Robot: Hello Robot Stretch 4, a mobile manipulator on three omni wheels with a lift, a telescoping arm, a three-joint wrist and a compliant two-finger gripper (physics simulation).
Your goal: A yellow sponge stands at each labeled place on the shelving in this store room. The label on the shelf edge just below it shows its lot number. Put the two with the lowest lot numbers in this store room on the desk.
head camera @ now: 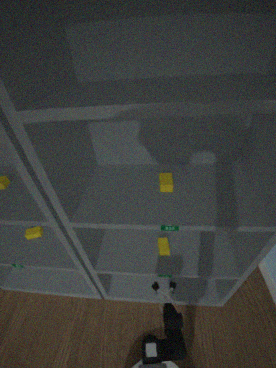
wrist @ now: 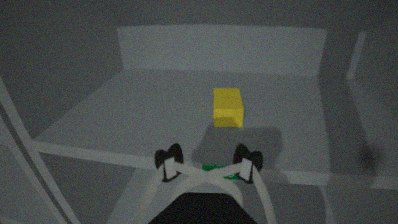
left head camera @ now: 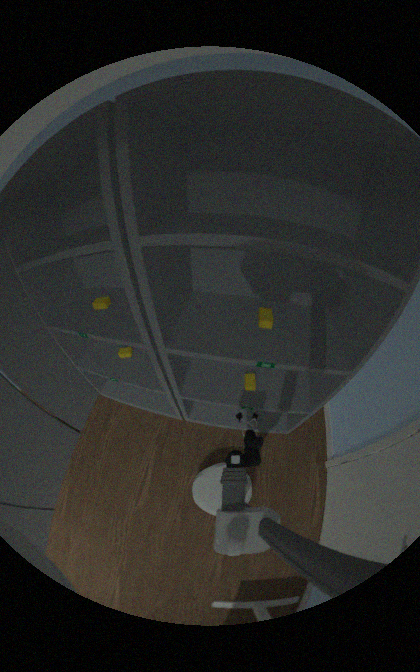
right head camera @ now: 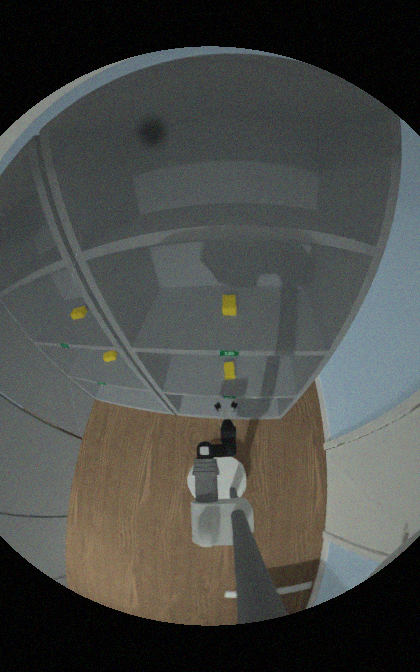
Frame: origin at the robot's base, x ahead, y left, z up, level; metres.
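Seen in the pictures: gripper, fingertip midpoint: (head camera: 163,282) (wrist: 208,156).
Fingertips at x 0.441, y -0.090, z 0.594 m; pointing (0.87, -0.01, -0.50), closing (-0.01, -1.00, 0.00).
Observation:
A point is followed by its place in that frame.
My gripper (head camera: 164,286) @[x 0.441, y -0.090, z 0.594 m] (left head camera: 247,416) (right head camera: 226,405) (wrist: 208,156) @[x 0.441, y -0.090, z 0.594 m] is open and empty, in front of the lower labeled shelf edge of the right bay. A yellow sponge (head camera: 164,246) @[x 0.665, y -0.134, z 0.551 m] (left head camera: 250,382) (right head camera: 229,371) (wrist: 228,107) @[x 0.634, y -0.130, z 0.550 m] stands on that shelf, beyond the fingertips and slightly right in the wrist view. Its green label (head camera: 165,275) @[x 0.515, y -0.117, z 0.492 m] (wrist: 232,177) @[x 0.510, y -0.131, z 0.479 m] is partly hidden by the fingers and unreadable. Another sponge (head camera: 166,182) @[x 0.732, y -0.138, z 1.008 m] (right head camera: 229,305) stands one shelf higher, above a label (head camera: 170,228) @[x 0.512, y -0.117, z 0.945 m] (right head camera: 229,353) too blurred to read surely. The left bay holds an upper sponge (left head camera: 101,303) and a lower sponge (left head camera: 125,352). The desk does not show.
A double upright (head camera: 60,220) @[x 0.598, y 0.357, z 0.948 m] (right head camera: 107,320) divides the two shelving bays, left of the gripper. The lower shelf edge (wrist: 95,154) @[x 0.547, y 0.136, z 0.493 m] runs across behind the fingers. A blue wall (left head camera: 370,380) (right head camera: 370,370) stands right of the shelving. Wooden floor (head camera: 65,335) @[x 0.355, y 0.608, z -0.028 m] lies in front.

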